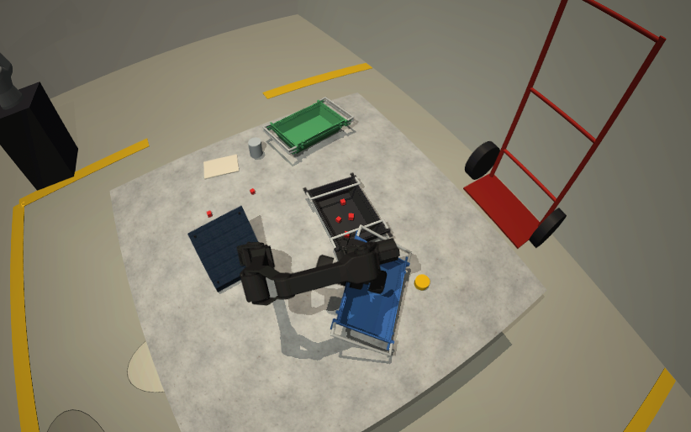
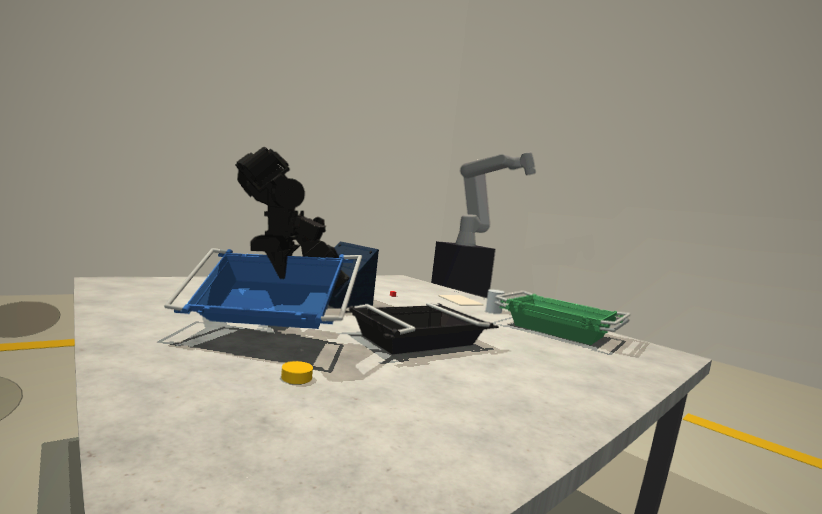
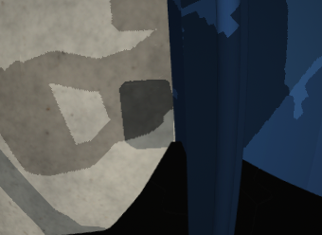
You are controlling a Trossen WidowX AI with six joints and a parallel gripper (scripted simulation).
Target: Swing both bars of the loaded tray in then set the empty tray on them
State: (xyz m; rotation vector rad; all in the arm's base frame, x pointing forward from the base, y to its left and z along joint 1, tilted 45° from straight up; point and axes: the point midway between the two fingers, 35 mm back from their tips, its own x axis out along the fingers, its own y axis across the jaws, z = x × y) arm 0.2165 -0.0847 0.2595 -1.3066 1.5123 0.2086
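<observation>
The blue tray lies 6 cm ahead of my gripper tip and 5 cm to the right of it. From my gripper tip the other things lie so: beige card (24 cm behind, 73 cm to the left, 12 cm below); then grey cylinder (7 cm behind, 74 cm to the left, 8 cm below); then yellow disc (26 cm ahead, 5 cm to the right, 11 cm below).
</observation>
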